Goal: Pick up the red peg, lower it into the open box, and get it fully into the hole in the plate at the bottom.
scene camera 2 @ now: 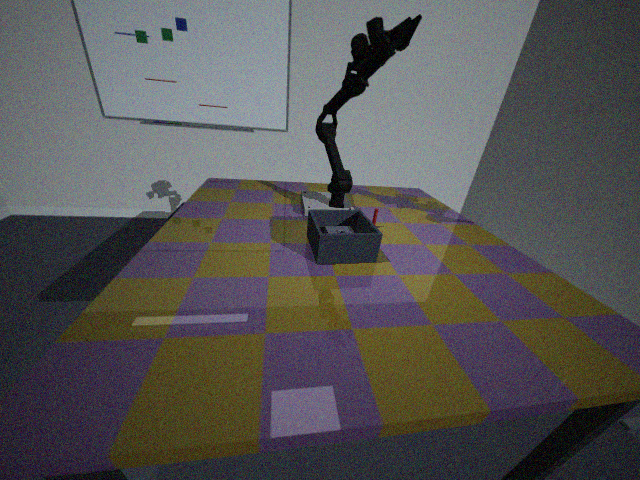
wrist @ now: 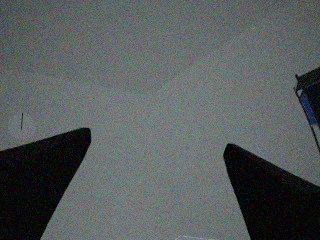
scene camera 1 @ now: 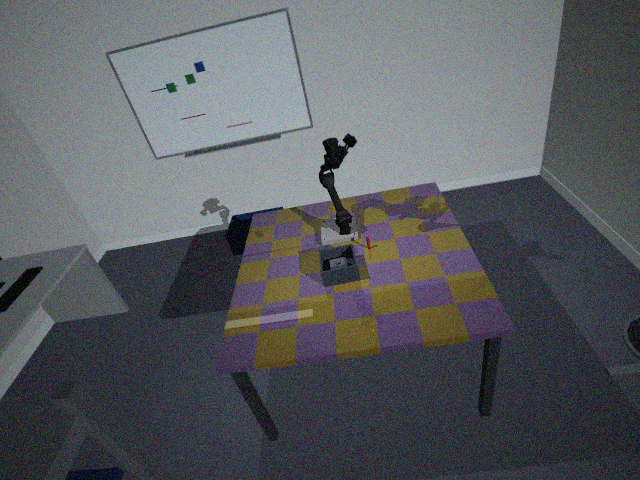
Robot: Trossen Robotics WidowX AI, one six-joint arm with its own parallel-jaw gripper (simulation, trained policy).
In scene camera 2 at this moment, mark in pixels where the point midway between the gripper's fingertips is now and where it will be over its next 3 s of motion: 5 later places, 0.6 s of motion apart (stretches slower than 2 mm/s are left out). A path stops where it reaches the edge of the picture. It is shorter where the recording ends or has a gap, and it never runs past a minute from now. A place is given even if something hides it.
My gripper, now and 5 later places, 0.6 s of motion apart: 416,16; 422,81; 409,151; 389,187; 378,205; 375,223
